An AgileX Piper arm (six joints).
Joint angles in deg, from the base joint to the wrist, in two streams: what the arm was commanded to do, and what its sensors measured. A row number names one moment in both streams.
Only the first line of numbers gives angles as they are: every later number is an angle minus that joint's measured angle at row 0.
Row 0, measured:
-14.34, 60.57, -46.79, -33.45, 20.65, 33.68
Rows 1 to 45, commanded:
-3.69, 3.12, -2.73, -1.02, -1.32, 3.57
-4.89, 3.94, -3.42, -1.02, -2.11, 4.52
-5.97, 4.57, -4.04, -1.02, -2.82, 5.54
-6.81, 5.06, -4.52, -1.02, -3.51, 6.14
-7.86, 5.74, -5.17, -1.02, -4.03, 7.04
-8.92, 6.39, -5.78, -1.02, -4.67, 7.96
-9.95, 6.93, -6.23, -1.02, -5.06, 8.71
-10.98, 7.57, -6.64, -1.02, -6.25, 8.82
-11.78, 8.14, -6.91, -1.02, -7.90, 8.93
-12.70, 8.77, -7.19, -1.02, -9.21, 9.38
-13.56, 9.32, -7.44, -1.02, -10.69, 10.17
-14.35, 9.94, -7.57, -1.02, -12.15, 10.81
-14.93, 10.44, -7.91, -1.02, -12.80, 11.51
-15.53, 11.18, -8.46, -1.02, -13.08, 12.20
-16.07, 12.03, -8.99, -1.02, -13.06, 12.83
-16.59, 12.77, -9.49, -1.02, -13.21, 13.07
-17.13, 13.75, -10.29, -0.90, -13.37, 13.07
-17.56, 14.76, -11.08, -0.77, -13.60, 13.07
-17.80, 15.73, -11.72, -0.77, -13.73, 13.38
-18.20, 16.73, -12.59, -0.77, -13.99, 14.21
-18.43, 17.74, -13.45, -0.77, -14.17, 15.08
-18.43, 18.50, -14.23, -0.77, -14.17, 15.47
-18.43, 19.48, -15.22, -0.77, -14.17, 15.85
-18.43, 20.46, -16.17, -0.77, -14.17, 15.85
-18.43, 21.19, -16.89, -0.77, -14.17, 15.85
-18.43, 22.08, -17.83, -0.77, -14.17, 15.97
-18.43, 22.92, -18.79, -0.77, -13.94, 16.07
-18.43, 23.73, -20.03, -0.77, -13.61, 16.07
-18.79, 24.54, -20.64, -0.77, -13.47, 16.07
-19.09, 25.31, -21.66, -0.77, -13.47, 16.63
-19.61, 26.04, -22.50, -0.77, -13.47, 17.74
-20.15, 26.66, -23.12, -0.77, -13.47, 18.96
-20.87, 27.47, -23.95, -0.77, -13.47, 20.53
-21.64, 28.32, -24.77, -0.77, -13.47, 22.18
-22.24, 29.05, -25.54, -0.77, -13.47, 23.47
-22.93, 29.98, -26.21, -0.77, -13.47, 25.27
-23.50, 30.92, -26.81, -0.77, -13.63, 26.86
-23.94, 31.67, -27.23, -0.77, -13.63, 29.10
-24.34, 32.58, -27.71, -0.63, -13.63, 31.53
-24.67, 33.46, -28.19, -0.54, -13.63, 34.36
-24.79, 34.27, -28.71, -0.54, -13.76, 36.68
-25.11, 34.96, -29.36, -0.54, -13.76, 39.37
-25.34, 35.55, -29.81, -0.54, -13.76, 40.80
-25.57, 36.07, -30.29, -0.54, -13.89, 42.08
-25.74, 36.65, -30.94, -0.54, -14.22, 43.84
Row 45, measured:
-24.56, 34.75, -28.77, 0.12, -14.05, 36.75
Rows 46 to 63, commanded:
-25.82, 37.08, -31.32, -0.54, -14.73, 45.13
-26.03, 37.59, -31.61, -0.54, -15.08, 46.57
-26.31, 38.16, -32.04, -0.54, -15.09, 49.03
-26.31, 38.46, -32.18, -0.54, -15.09, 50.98
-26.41, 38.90, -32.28, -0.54, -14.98, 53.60
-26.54, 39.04, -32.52, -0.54, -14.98, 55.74
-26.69, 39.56, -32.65, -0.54, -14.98, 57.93
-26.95, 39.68, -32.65, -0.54, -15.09, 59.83
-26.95, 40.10, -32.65, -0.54, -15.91, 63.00
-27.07, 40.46, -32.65, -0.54, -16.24, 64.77
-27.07, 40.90, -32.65, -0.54, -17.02, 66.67
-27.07, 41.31, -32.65, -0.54, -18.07, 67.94
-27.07, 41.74, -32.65, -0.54, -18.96, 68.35
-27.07, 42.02, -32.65, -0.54, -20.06, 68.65
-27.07, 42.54, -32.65, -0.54, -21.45, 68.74
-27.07, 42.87, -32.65, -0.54, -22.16, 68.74
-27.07, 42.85, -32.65, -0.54, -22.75, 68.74
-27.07, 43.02, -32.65, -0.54, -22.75, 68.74
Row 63, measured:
-26.86, 42.49, -32.28, 0.21, -20.65, 67.86
